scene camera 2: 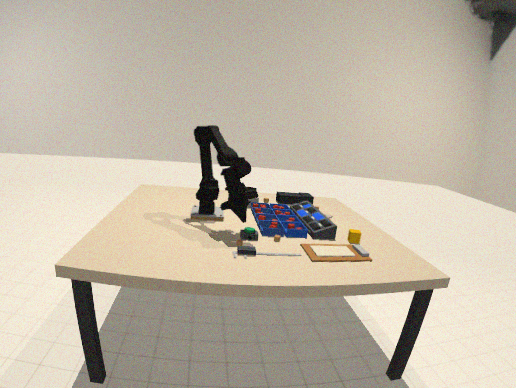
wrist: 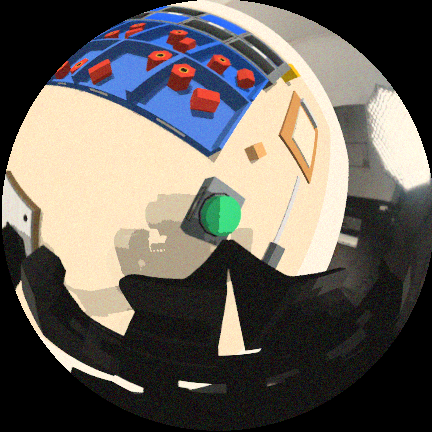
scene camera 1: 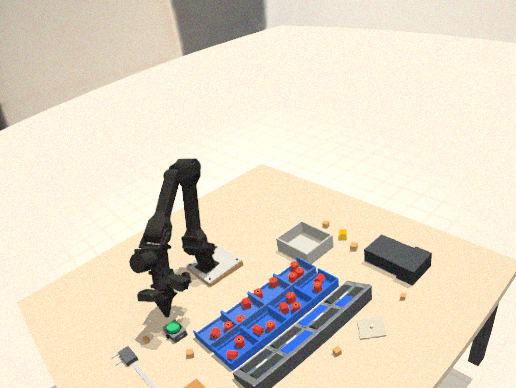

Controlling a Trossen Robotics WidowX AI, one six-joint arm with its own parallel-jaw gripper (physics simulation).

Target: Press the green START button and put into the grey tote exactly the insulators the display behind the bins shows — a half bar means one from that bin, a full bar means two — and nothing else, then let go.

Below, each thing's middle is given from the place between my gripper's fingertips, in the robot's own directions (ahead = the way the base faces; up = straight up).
The grey tool (wrist: 274, 251) is 50 mm ahead of my hand, 180 mm to the right of it and 50 mm below it. Round my hand: grey display (scene camera 1: 292, 360) (350 mm ahead, 220 mm to the left, 30 mm below); then black box (scene camera 1: 408, 263) (400 mm ahead, 620 mm to the left, 30 mm below); then grey tote (scene camera 1: 303, 240) (90 mm ahead, 540 mm to the left, 30 mm below).
